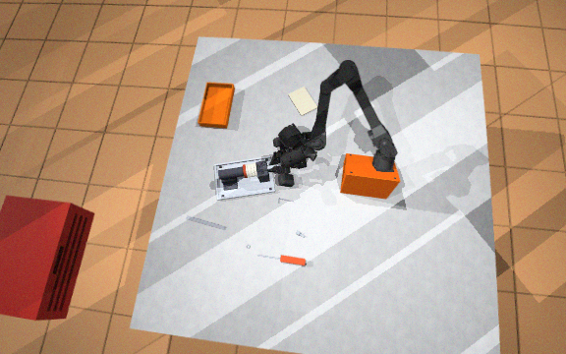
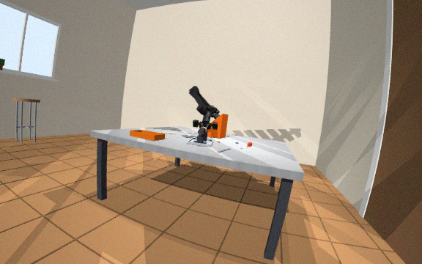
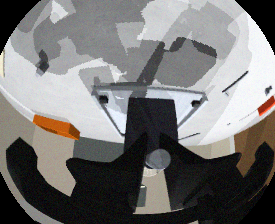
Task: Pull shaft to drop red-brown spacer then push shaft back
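Right now the red-brown spacer is 9 cm ahead of my gripper tip, 2 cm above it and 1 cm to the left of it. The rest, counted from my gripper tip: grey bar 25 cm ahead, 20 cm to the left, 5 cm below; then shaft 4 cm ahead, 2 cm above, 1 cm to the left; then cream pad 33 cm to the right, 13 cm behind, 5 cm below.
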